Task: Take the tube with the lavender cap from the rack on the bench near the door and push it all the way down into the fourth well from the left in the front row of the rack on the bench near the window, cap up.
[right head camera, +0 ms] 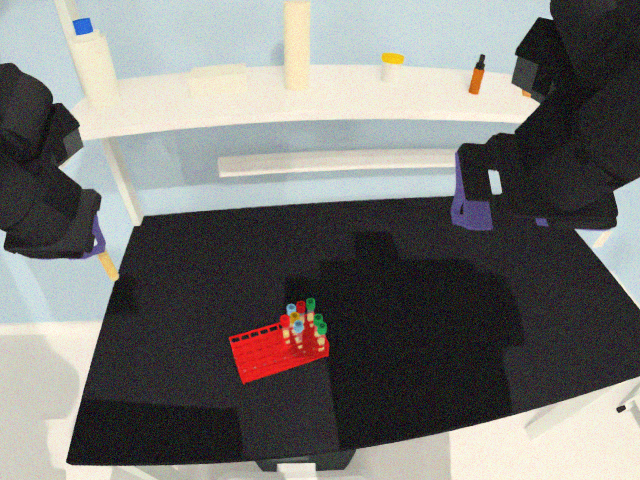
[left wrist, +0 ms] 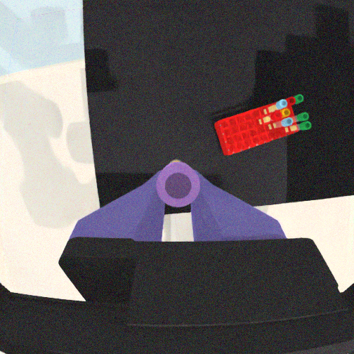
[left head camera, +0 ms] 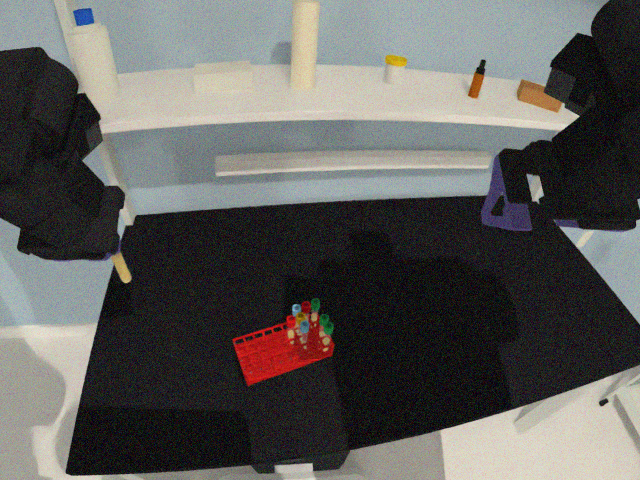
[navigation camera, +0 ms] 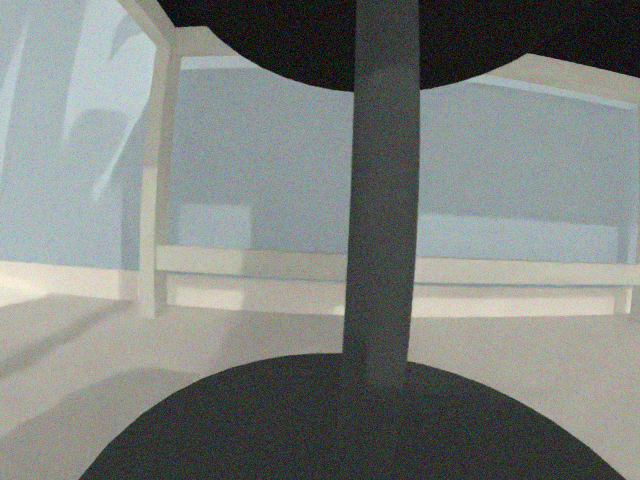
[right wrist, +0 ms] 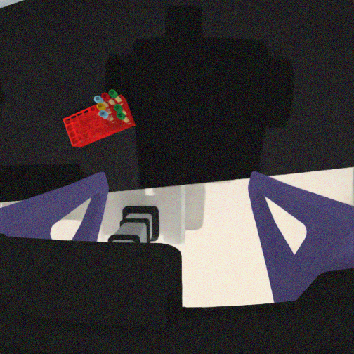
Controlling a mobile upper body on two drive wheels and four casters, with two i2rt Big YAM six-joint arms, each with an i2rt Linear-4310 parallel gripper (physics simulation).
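My left gripper is shut on the tube with the lavender cap. In the left head camera the tube's pale lower part sticks out below the fingers, over the bench's left edge. The cap faces the left wrist camera. A red rack stands on the black bench, turned slightly. Several capped tubes stand at its right end; wells at its left show no tubes. My right gripper is open and empty, above the bench's right part, away from the rack.
A white shelf runs behind the bench, with a blue-capped bottle, a tall cream cylinder, a yellow-lidded jar and an amber bottle. A dark round stool seat with a post stands in front in the navigation camera.
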